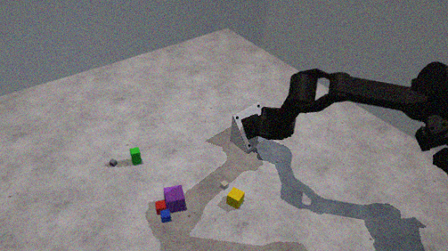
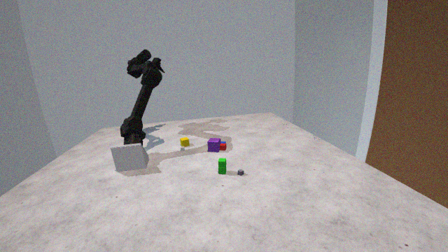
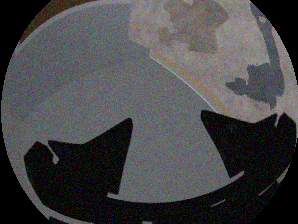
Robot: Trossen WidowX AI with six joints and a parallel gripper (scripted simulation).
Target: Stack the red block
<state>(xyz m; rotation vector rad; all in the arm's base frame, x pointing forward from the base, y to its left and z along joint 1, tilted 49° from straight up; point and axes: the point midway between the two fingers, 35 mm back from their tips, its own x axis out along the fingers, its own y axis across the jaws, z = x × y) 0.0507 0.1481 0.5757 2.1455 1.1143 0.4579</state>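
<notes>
Right now the red block is 31 cm ahead of my gripper tip, 48 cm to the right of it and 30 cm below it. Round my gripper tip: purple block: 28 cm ahead, 48 cm to the right, 29 cm below; yellow block: 14 cm ahead, 39 cm to the right, 30 cm below; tiny white cube: 13 cm ahead, 45 cm to the right, 31 cm below.
</notes>
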